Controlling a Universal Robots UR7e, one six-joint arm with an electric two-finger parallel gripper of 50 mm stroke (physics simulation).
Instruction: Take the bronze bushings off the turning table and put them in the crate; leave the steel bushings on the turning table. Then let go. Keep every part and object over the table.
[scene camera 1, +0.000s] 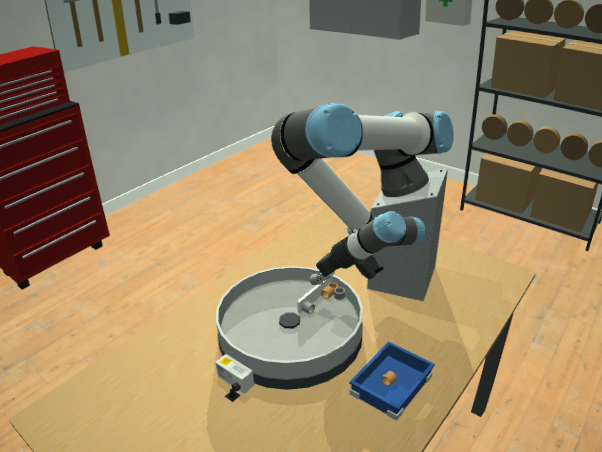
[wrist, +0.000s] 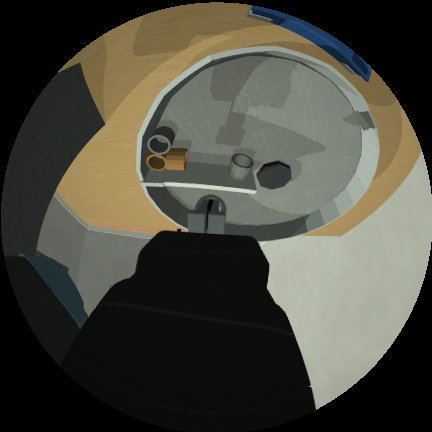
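Observation:
My gripper is low over the far side of the grey turning table. It is shut on the thin wall of a small steel bushing. A bronze bushing lies on its side just past it, by the rim. It touches a steel bushing. Another steel bushing stands at the end of a pale fence bar, near the dark hub. The blue crate holds one bronze bushing.
A small grey control box sits at the turning table's front left. The robot's grey pedestal stands behind the turning table. The crate is near the wooden table's right edge. A red tool chest and a shelf rack stand off the table.

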